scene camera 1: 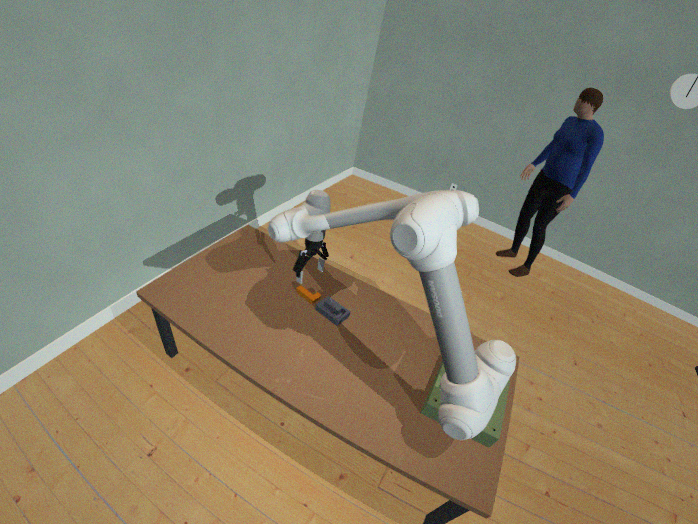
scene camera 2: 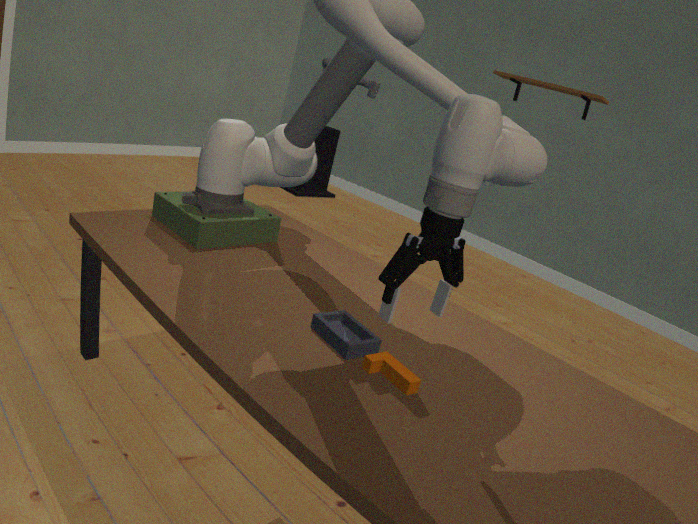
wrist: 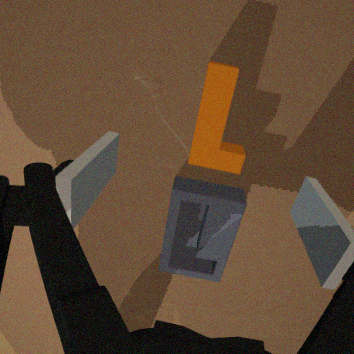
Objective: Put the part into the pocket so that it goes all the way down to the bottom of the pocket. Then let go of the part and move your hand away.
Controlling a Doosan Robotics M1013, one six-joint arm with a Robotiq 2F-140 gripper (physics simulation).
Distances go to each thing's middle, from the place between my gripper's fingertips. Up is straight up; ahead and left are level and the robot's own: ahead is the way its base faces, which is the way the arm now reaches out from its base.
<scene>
Now: the orange L-shaped part (scene camera 2: pixel 384 362) 1 cm ahead of my hand, 1 cm to the right of it and 13 cm below it. The rest, counted from my hand: grey-blue pocket block (scene camera 2: pixel 347 336) 15 cm behind, 1 cm to the right, 12 cm below.
</scene>
